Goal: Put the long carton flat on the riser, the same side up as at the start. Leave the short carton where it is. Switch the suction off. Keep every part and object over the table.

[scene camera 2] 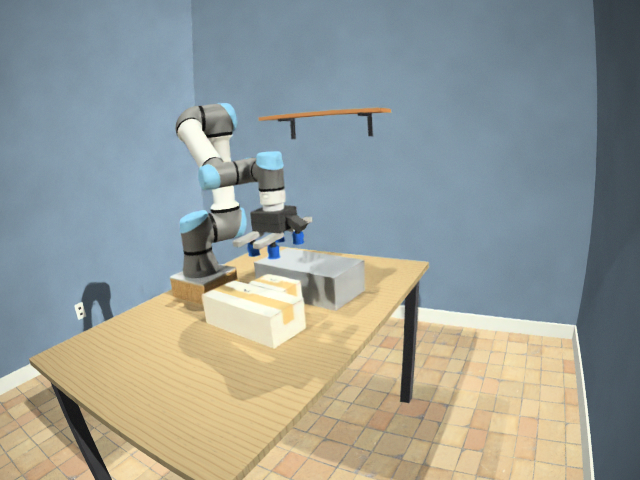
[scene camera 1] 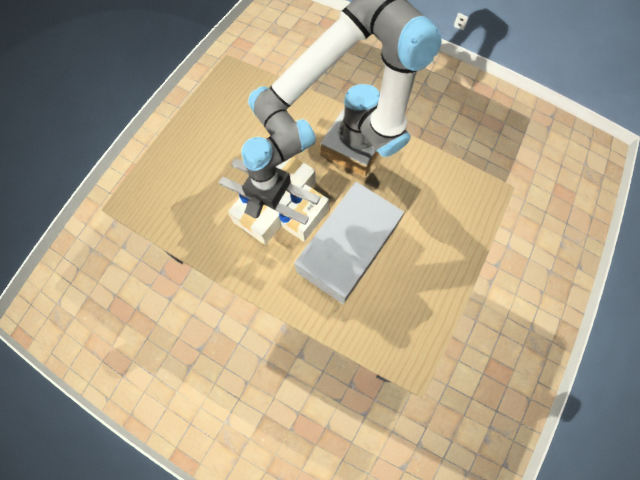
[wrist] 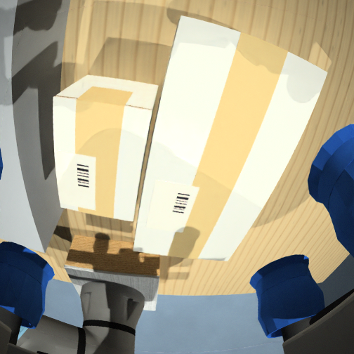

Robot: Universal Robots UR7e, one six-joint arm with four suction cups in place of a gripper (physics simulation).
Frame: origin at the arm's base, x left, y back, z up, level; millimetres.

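Seen in the pictures: end effector, tool point: (scene camera 2: 276, 248); arm's base, origin of the base link: (scene camera 2: 201, 271) (scene camera 1: 358, 133).
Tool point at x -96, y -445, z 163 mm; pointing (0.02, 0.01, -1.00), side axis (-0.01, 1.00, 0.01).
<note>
Offsets run from my tool point to a thing's top centre. Level surfaces: height alone.
The long white carton @(dx -63, dy +79, dz -145 mm) (scene camera 1: 264, 227) (scene camera 2: 237, 315) (wrist: 230, 145) lies flat on the table, with its tan tape strip and barcode label up. The short white carton @(dx +70, dy +73, dz -145 mm) (scene camera 1: 319, 204) (scene camera 2: 292, 284) (wrist: 100, 145) lies flat beside it, label up, with a narrow gap between them. It lies between the long carton and the grey riser @(dx +259, dy +47, dz -130 mm) (scene camera 1: 351, 237) (scene camera 2: 330, 281) (wrist: 10, 200), a low block with nothing on it. My gripper (scene camera 1: 268, 204) (scene camera 2: 276, 244) points its blue suction cups down above the cartons, apart from them. It holds nothing. In scene camera 1 it hides part of both cartons.
The arm's base (scene camera 1: 348, 147) (scene camera 2: 204, 283) (wrist: 112, 257) stands on the wooden table @(dz -250 mm) (scene camera 1: 196, 118) (scene camera 2: 155, 387) (wrist: 130, 25), near one end of the cartons and riser. A wall shelf (scene camera 2: 325, 113) hangs behind the table in scene camera 2.
</note>
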